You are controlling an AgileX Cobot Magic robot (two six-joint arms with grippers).
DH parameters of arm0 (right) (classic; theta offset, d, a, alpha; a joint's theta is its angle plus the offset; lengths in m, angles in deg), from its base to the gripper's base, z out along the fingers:
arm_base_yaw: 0 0.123 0 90
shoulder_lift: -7.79 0 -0.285 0
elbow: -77.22 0 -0.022 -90
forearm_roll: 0 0.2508 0 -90
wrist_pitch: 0 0 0.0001 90
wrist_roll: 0 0.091 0 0
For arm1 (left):
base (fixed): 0 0 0 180
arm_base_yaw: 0 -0.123 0 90
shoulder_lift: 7.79 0 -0.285 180
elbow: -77.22 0 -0.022 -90
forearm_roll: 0 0.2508 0 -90
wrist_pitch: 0 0 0.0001 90
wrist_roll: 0 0.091 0 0
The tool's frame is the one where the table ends.
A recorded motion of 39 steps. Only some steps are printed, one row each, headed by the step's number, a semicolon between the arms.
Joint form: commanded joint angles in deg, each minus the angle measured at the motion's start. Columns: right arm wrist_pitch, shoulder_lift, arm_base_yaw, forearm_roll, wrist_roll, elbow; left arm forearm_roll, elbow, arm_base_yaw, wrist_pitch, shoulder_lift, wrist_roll.
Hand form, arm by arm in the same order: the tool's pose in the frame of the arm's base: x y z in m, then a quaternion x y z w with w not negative. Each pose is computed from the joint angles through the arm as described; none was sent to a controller.
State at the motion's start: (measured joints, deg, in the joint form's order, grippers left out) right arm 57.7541 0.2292 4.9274 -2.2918 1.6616 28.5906; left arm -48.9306 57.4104 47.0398 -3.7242 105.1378 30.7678
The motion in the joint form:
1: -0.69 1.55 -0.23 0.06 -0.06 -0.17; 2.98 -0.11 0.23 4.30 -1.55 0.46
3: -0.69 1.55 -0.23 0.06 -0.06 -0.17; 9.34 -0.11 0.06 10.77 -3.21 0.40
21: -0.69 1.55 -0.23 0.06 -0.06 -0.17; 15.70 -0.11 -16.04 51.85 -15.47 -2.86
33: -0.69 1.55 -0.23 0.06 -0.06 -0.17; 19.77 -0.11 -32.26 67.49 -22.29 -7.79
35: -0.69 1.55 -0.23 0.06 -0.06 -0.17; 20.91 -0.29 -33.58 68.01 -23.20 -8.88
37: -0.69 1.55 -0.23 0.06 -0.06 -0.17; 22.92 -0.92 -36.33 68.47 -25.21 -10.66
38: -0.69 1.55 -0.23 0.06 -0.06 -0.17; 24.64 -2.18 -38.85 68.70 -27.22 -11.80
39: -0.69 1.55 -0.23 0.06 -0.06 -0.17; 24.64 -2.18 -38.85 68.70 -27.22 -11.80
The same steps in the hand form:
1: -0.0065 -0.0035 0.2814 -0.02199 0.82797 0.01133 0.56022; 0.2537 -0.2758 0.1788 0.25712 0.87549 -0.21352 0.34902
3: -0.0065 -0.0035 0.2814 -0.02199 0.82797 0.01133 0.56022; 0.2448 -0.2740 0.1840 0.32151 0.86579 -0.20921 0.32137
21: -0.0065 -0.0035 0.2814 -0.02199 0.82797 0.01133 0.56022; 0.2360 -0.1851 0.2315 0.32595 0.90762 -0.23847 0.11451
33: -0.0065 -0.0035 0.2814 -0.02199 0.82797 0.01133 0.56022; 0.2396 -0.1044 0.2596 0.21818 0.94695 -0.22702 0.06432
35: -0.0065 -0.0035 0.2814 -0.02199 0.82797 0.01133 0.56022; 0.2386 -0.0967 0.2621 0.20490 0.95168 -0.21896 0.06609
37: -0.0065 -0.0035 0.2814 -0.02199 0.82797 0.01133 0.56022; 0.2358 -0.0814 0.2668 0.17768 0.95992 -0.20343 0.07476
38: -0.0065 -0.0035 0.2814 -0.02199 0.82797 0.01133 0.56022; 0.2308 -0.0675 0.2686 0.15457 0.96634 -0.18921 0.08059
39: -0.0065 -0.0035 0.2814 -0.02199 0.82797 0.01133 0.56022; 0.2308 -0.0675 0.2686 0.15457 0.96634 -0.18921 0.08059

